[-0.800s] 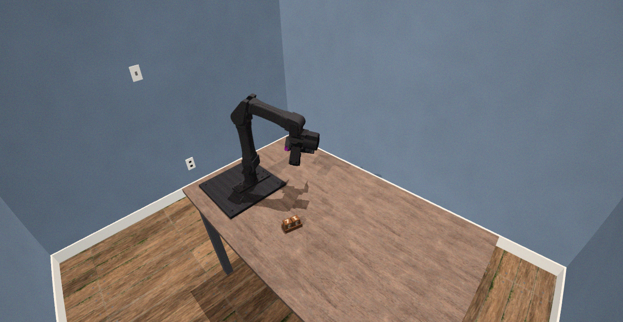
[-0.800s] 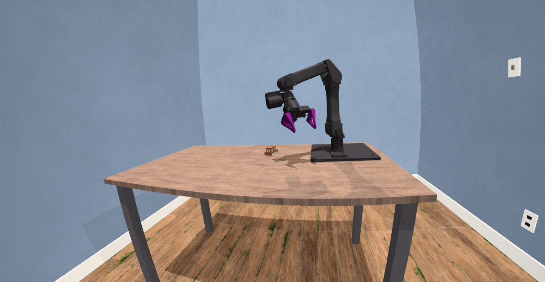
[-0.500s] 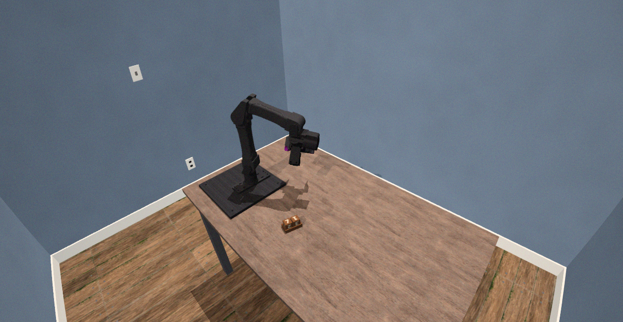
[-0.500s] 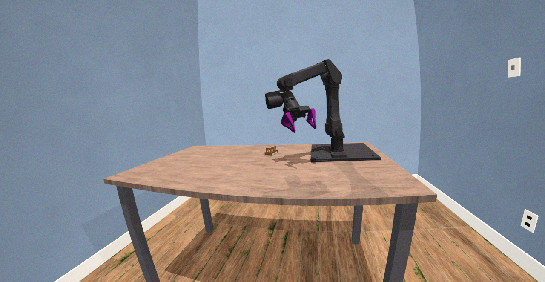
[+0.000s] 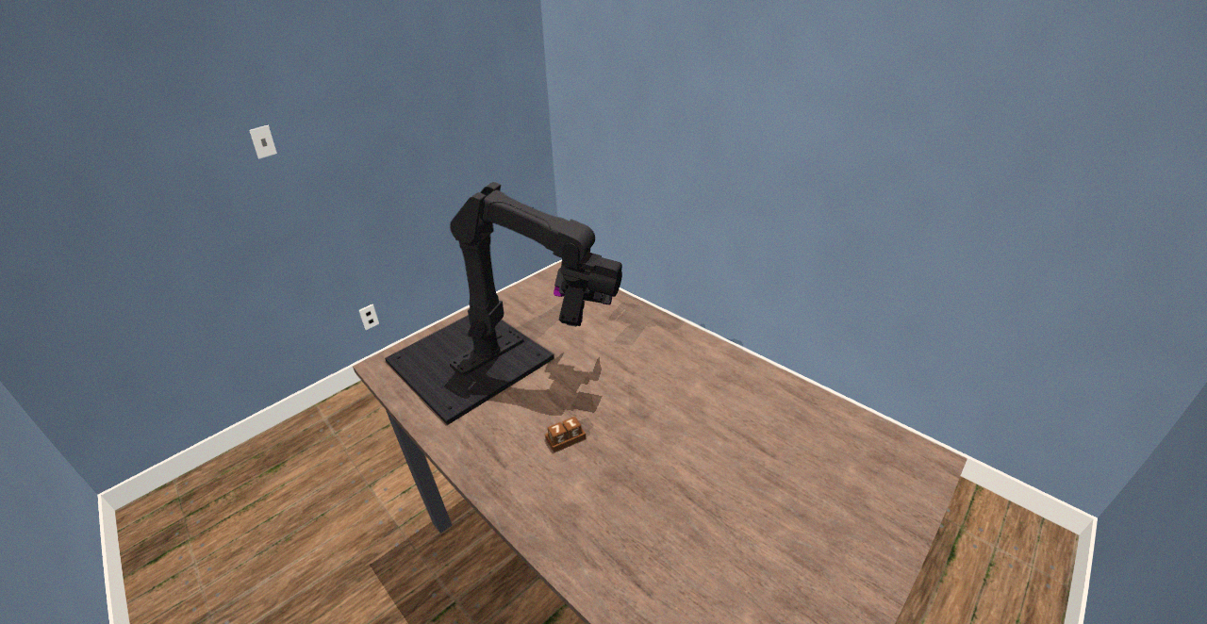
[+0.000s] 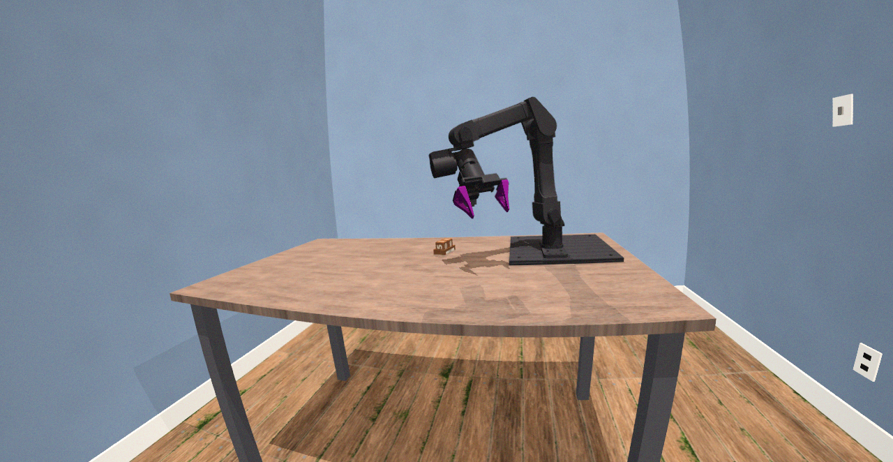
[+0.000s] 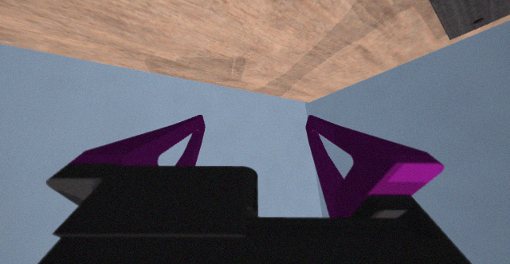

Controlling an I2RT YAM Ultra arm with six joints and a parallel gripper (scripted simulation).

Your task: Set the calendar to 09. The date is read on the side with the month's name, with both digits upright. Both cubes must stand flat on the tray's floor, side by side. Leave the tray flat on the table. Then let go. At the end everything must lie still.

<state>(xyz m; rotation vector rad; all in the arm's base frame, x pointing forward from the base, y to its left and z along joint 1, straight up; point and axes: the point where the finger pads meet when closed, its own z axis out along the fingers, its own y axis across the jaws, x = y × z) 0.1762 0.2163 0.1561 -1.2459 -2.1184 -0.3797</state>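
Right now the wooden tray is 19 cm ahead of my hand, 26 cm to the right of it and 16 cm below it.
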